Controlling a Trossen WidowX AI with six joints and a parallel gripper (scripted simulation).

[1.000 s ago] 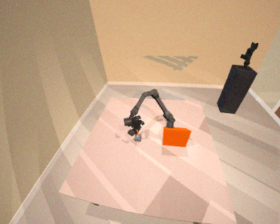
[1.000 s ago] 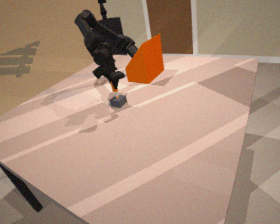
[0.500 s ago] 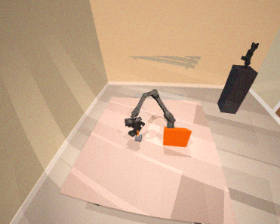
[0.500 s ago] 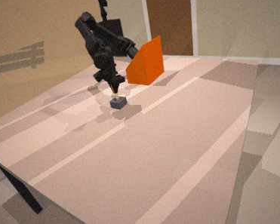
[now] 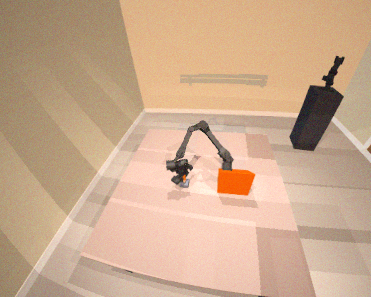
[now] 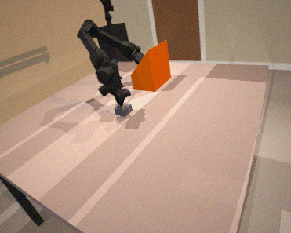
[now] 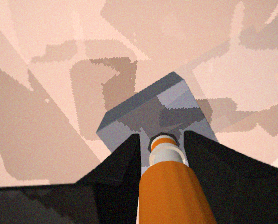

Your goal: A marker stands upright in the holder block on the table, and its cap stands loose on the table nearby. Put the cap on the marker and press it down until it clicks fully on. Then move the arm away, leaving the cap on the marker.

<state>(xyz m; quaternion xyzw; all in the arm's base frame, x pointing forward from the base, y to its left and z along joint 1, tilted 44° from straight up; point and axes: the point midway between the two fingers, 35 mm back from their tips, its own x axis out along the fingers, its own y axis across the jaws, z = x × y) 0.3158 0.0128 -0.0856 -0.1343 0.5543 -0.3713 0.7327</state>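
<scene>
Now: the holder block 30 mm below my gripper tip and 10 mm behind it. Also, from my gripper tip: orange cap 50 mm above, 10 mm behind.
</scene>
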